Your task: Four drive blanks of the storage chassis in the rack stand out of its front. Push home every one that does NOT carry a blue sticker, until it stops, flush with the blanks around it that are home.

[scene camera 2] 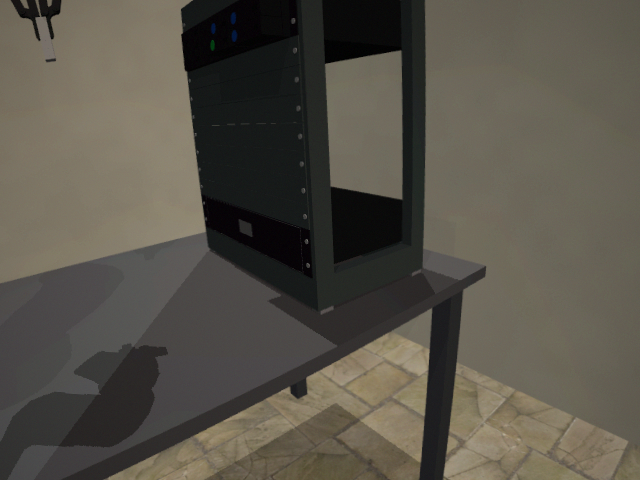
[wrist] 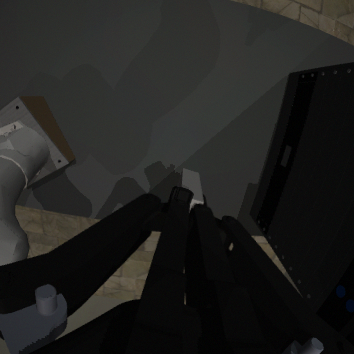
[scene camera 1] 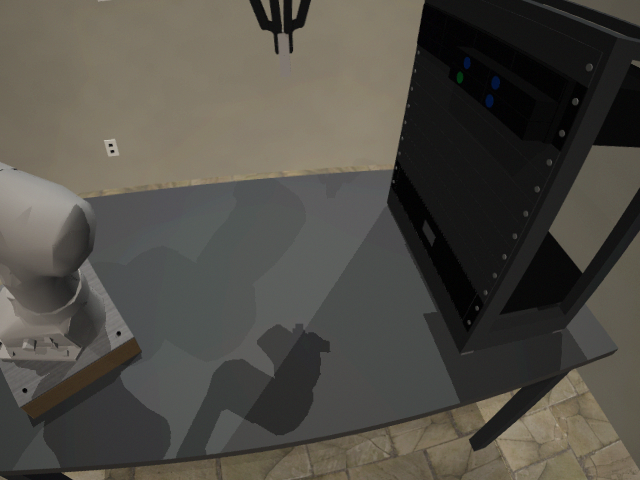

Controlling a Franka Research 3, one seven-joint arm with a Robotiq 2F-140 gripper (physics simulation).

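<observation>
The storage chassis (scene camera 1: pixel 435 41) (scene camera 2: pixel 195 54) is a black band near the top of the rack (scene camera 1: pixel 542 209) (scene camera 2: pixel 318 170). A dark block of blanks stands out of its front in scene camera 1, and its right end (scene camera 1: pixel 537 121) shows no sticker; the seams are too dark to separate each blank. Blue stickers (scene camera 1: pixel 466 62) (scene camera 1: pixel 495 82) (scene camera 1: pixel 489 100) (scene camera 2: pixel 212 28) (scene camera 2: pixel 233 18) (scene camera 2: pixel 234 35) and a green sticker (scene camera 1: pixel 459 77) (scene camera 2: pixel 212 45) mark the chassis front. My gripper (scene camera 1: pixel 284 59) (scene camera 2: pixel 47 45) (wrist: pixel 185 182) is shut and empty, in the air left of the rack, apart from it.
The rack stands on the right part of the grey table (scene camera 1: pixel 361 289) (scene camera 2: pixel 217 310). Below the chassis are flat panels with bolts, and a black unit with a grey label (scene camera 1: pixel 429 232) (scene camera 2: pixel 245 227). The arm's base plate (scene camera 1: pixel 111 330) (wrist: pixel 47 125) is on the table's left.
</observation>
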